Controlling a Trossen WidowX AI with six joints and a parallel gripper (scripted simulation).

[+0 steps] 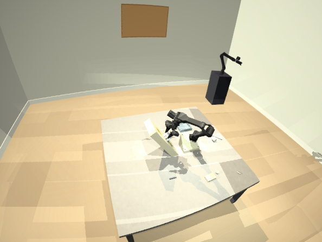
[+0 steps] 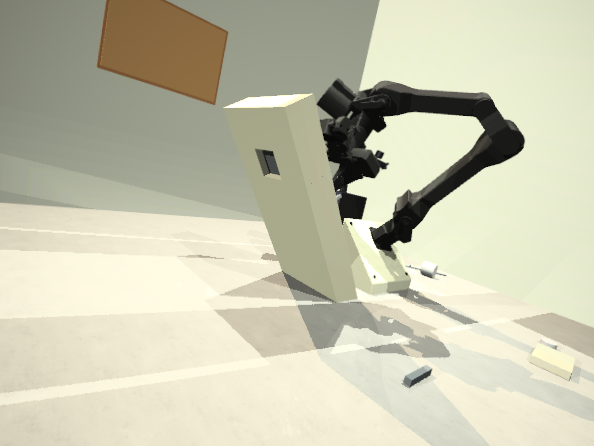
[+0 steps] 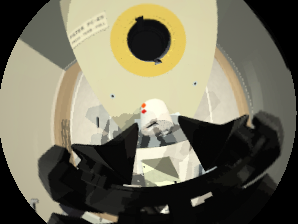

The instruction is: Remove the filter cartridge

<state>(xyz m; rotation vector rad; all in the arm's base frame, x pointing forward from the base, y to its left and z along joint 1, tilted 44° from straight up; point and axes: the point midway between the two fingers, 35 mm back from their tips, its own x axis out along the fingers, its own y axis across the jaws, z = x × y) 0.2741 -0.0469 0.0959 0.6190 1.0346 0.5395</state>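
Now: gripper tip right at the round filter cartridge. The rest, counted from my gripper tip: dark block: 310 mm to the left, 200 mm below, 10 mm ahead; flat cream pad: 380 mm to the left, 320 mm behind, 200 mm below; square grey-rimmed tray: 320 mm to the right, 310 mm behind, 200 mm below.
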